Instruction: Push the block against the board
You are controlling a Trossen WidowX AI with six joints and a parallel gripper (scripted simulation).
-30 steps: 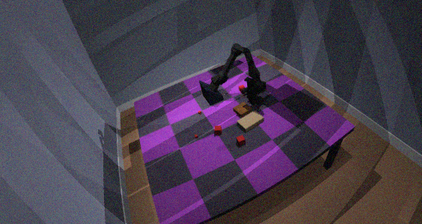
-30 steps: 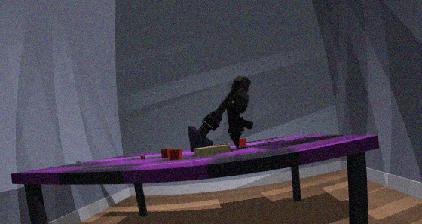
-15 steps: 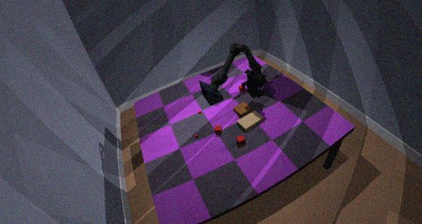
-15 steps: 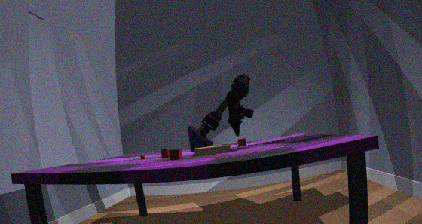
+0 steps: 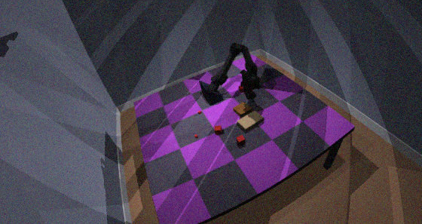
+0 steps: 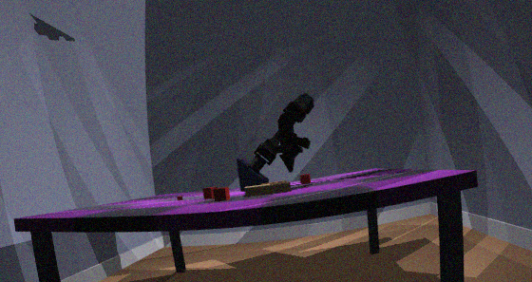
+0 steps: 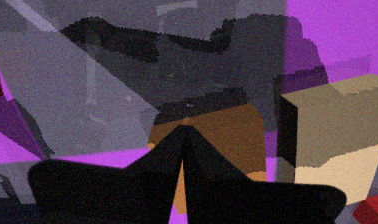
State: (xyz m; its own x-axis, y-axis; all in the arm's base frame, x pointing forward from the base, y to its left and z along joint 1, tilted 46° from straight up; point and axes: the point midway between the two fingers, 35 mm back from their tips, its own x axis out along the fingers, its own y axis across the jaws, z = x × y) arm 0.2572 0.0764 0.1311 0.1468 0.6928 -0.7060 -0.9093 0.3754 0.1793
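The square orange block is 10 mm ahead of my gripper tip, 70 mm to the right of it and 50 mm below it. Also, from my gripper tip: board: 130 mm ahead, 100 mm to the right, 50 mm below.
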